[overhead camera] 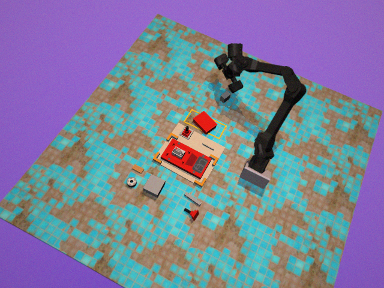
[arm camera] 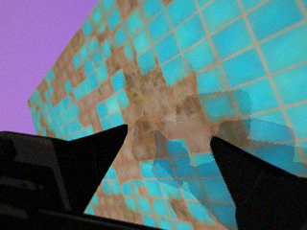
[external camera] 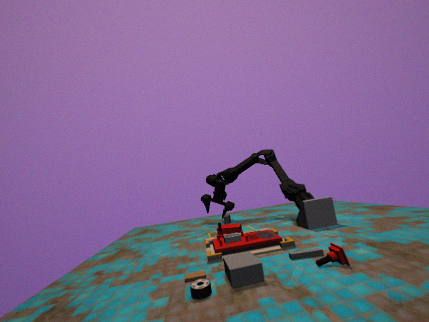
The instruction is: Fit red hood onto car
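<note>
Right now my gripper tip is 6 cm past the hood, 27 cm to the right of it and 2 cm above it. Round my gripper tip: black-and-white wheel 3 cm ahead, 71 cm to the left, 2 cm below; grey engine block 6 cm behind, 49 cm to the left, 1 cm below.
</note>
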